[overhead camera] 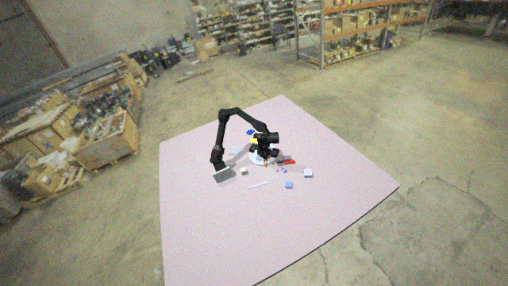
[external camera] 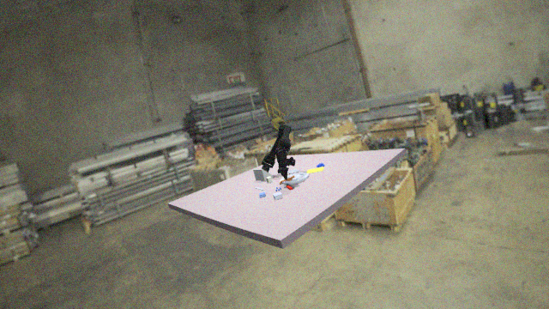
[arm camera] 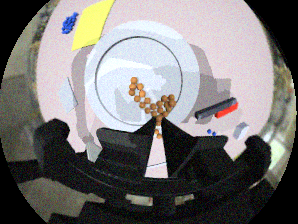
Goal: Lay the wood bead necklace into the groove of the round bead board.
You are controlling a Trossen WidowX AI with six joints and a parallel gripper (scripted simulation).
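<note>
Right now my gripper tip is 12 cm short of the red-handled tool, 8 cm to the left of it and 1 cm above it. Round my gripper tip: white stick 16 cm to the right, 11 cm behind, 2 cm below; cream cube 16 cm behind, 3 cm to the right; blue block 24 cm to the right, 5 cm ahead, 1 cm below.
</note>
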